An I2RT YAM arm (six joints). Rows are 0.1 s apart.
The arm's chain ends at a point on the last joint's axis. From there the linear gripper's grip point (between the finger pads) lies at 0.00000 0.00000 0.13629 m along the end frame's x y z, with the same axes.
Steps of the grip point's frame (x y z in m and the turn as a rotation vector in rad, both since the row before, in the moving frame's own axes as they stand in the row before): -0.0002 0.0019 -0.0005 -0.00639 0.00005 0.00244; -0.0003 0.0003 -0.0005 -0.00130 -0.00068 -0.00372; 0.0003 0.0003 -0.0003 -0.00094 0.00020 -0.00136; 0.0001 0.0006 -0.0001 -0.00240 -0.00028 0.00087; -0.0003 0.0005 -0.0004 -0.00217 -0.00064 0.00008; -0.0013 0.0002 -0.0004 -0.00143 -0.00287 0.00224; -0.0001 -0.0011 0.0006 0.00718 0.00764 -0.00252; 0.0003 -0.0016 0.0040 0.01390 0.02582 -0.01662; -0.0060 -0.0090 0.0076 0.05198 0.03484 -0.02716
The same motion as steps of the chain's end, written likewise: -0.0002 0.0010 -0.0005 -0.00639 0.00005 0.00244; -0.0002 0.0001 -0.0005 -0.00130 -0.00068 -0.00372; 0.0003 0.0002 -0.0003 -0.00094 0.00020 -0.00136; 0.0001 0.0003 -0.0001 -0.00240 -0.00028 0.00087; -0.0002 0.0002 -0.0004 -0.00217 -0.00064 0.00008; -0.0009 0.0000 -0.0004 -0.00143 -0.00287 0.00224; -0.0011 -0.0001 0.0006 0.00718 0.00764 -0.00252; -0.0032 0.0003 0.0041 0.01390 0.02582 -0.01662; -0.0106 -0.0019 0.0079 0.05198 0.03484 -0.02716
